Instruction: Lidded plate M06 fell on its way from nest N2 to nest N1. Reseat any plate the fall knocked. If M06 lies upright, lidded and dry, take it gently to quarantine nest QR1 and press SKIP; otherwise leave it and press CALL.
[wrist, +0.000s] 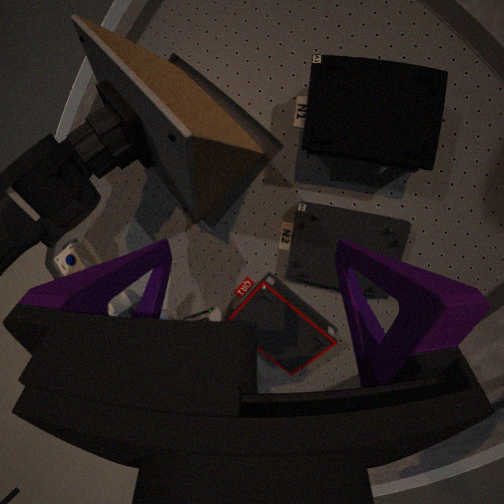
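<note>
My gripper (255, 247) has two purple fingers spread wide apart, open and empty, above the perforated deck. Nest N1 (350, 175) is at the upper right with a black plate (375, 110) on it. The plate looks shifted off the nest, whose grey base shows below its lower edge. Nest N2 (345, 245) is a bare grey pad under it. Quarantine nest QR1 (285, 327), outlined in red, lies empty between my fingers. I cannot pick out a lidded plate M06 anywhere in view.
A large grey and tan wedge-shaped block (185, 125) on a dark arm (45, 195) fills the upper left. A white box with a blue button (70, 260) sits at the left. A small white and green item (205, 314) is half hidden behind my gripper body.
</note>
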